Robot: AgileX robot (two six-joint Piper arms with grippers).
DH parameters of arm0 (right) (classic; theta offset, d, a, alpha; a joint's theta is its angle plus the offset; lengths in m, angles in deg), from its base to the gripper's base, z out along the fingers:
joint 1: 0 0.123 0 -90
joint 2: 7.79 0 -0.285 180
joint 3: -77.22 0 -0.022 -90
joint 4: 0 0.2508 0 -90
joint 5: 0 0 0.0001 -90
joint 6: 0 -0.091 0 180
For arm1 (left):
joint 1: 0 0.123 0 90
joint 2: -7.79 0 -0.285 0
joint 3: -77.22 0 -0.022 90
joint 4: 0 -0.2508 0 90
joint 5: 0 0 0.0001 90
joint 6: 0 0.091 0 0
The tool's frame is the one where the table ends.
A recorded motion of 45 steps. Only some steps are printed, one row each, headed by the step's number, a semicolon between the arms.
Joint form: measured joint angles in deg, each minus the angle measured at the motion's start. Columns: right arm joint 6, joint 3, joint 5, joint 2, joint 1, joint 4; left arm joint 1, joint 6, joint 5, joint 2, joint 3, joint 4.
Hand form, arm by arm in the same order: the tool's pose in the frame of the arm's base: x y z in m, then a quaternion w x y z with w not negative. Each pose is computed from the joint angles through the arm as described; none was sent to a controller.
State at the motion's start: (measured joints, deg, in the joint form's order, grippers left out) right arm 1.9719 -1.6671 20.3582 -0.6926 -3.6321 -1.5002; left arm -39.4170 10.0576 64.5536 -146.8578 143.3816 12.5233
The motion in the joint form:
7: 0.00 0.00 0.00 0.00 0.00 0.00; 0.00 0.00 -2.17 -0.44 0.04 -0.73
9: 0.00 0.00 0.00 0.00 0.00 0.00; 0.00 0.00 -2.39 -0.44 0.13 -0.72
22: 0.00 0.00 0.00 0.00 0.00 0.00; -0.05 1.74 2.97 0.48 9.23 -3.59
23: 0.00 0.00 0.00 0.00 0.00 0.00; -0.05 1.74 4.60 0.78 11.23 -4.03
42: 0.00 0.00 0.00 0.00 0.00 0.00; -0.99 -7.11 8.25 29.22 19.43 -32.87
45: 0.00 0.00 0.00 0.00 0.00 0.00; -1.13 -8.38 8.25 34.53 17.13 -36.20
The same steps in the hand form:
7: 0.0530 -0.0042 0.1720 0.59812 0.00450 0.80038 -0.04029; 0.4163 -0.3635 0.1918 0.21339 0.38184 0.88504 -0.15927
9: 0.0530 -0.0042 0.1720 0.59812 0.00450 0.80038 -0.04029; 0.4166 -0.3637 0.1924 0.21589 0.38144 0.88448 -0.15999
22: 0.0530 -0.0042 0.1720 0.59812 0.00450 0.80038 -0.04029; 0.4151 -0.3587 0.2428 0.26207 0.40588 0.86356 -0.14436
23: 0.0530 -0.0042 0.1720 0.59812 0.00450 0.80038 -0.04029; 0.4132 -0.3565 0.2543 0.26843 0.40788 0.86102 -0.14221
42: 0.0530 -0.0042 0.1720 0.59812 0.00450 0.80038 -0.04029; 0.3156 -0.2290 0.5303 0.57132 0.25597 0.77965 -0.01487
45: 0.0530 -0.0042 0.1720 0.59812 0.00450 0.80038 -0.04029; 0.2929 -0.2046 0.5572 0.59675 0.22902 0.76904 -0.00364

